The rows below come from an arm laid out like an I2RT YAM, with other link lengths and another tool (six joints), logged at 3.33 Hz.
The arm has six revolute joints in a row. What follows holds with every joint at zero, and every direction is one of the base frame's. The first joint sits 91.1 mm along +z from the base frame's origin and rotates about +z. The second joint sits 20.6 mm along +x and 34.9 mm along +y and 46.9 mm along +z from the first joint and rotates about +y. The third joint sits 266.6 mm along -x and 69.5 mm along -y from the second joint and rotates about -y. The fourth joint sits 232.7 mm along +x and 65.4 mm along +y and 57 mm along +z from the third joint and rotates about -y. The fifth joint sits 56.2 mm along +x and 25.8 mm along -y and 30.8 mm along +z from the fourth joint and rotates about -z. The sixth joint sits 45.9 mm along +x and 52.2 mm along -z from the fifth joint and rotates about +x. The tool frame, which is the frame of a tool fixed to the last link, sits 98 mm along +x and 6 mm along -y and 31 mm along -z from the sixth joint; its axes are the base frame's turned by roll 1.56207, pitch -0.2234 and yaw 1.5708 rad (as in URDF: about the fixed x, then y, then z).
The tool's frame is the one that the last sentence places.
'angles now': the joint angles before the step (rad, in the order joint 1, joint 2, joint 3, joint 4, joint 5, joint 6). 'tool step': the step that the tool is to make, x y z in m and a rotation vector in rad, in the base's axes. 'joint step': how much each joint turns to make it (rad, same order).
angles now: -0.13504 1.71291 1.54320 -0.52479 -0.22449 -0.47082
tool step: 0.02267 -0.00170 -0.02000 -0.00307 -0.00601 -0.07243
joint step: 0.02459 0.07631 0.00333 0.09057 0.07658 0.06068
